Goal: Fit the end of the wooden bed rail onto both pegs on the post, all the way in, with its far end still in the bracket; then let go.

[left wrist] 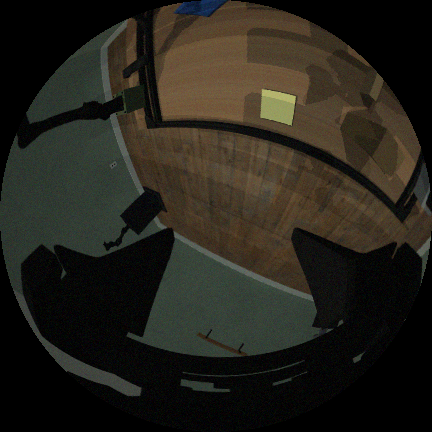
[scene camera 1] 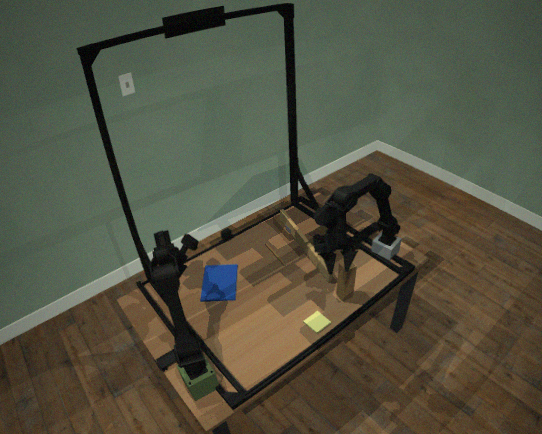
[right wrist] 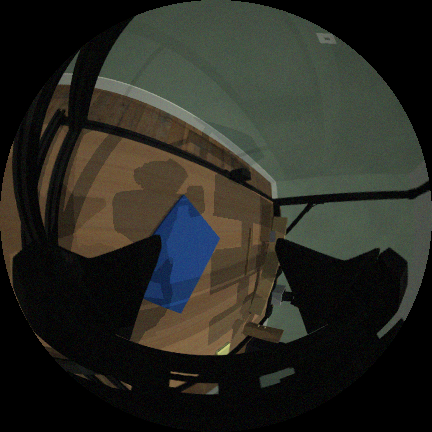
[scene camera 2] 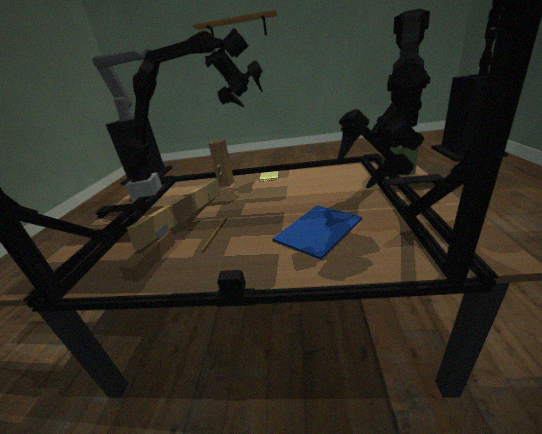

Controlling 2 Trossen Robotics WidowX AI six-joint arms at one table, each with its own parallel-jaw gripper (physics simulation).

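Places are measured from the left arm's base along level axes (x left, y up, z ahead), in metres.
Where they show: left gripper, fingertip midpoint: [left wrist: 235, 234] [scene camera 1: 338, 272] [scene camera 2: 252, 99]; right gripper, fingertip midpoint: [scene camera 1: 191, 256] [right wrist: 219, 243] [scene camera 2: 353, 175]; left arm's base, origin of the base link: [scene camera 1: 387, 239] [right wrist: 282, 295] [scene camera 2: 141, 178]; right arm's base, origin of the base link: [left wrist: 118, 103] [scene camera 1: 195, 368].
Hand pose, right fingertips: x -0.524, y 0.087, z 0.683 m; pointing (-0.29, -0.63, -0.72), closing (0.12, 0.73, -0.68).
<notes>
Things, the pixels of their top centre, and the offset from my right fingertips. "pt": a spot on its surface instead.
- post, surface spot: [scene camera 1: 345, 285] pt dx +0.538, dy -0.071, dz -0.320 m
- blue square, surface spot: [right wrist: 187, 255] [scene camera 2: 311, 228] [scene camera 1: 222, 278] pt dx +0.061, dy -0.161, dz -0.089 m
- yellow square, surface spot: [left wrist: 278, 107] [scene camera 1: 318, 321] [scene camera 2: 268, 174] pt dx +0.523, dy -0.158, dz -0.168 m
- thin wooden stick, middle of its top: [scene camera 2: 214, 231] [right wrist: 249, 251] [scene camera 1: 275, 253] dx +0.128, dy -0.161, dz -0.358 m
The wooden bed rail [scene camera 1: 300, 241] [scene camera 2: 177, 212] [right wrist: 268, 265] stands on edge, with its near end close to the post [scene camera 1: 345, 285] [scene camera 2: 222, 164] [right wrist: 263, 332]. Small pegs [scene camera 2: 219, 169] show on the post's face above the rail end in scene camera 2, so the end is not on them. A small grey patch shows on the rail's side near its far end; how that end sits in the bracket is unclear. My left gripper [scene camera 1: 338, 270] [scene camera 2: 252, 99] [left wrist: 235, 234] is open and empty, high above the post area. My right gripper [scene camera 2: 355, 172] [right wrist: 219, 243] is open and empty, away from the rail.
A blue square [scene camera 1: 219, 283] [scene camera 2: 318, 231] [right wrist: 187, 255] lies on the table, with a yellow square [scene camera 1: 317, 321] [scene camera 2: 269, 176] [left wrist: 278, 107] near the edge beside the post. A thin wooden stick [scene camera 1: 275, 254] [scene camera 2: 214, 235] lies beside the rail. A black frame [scene camera 2: 165, 301] borders the table.
</notes>
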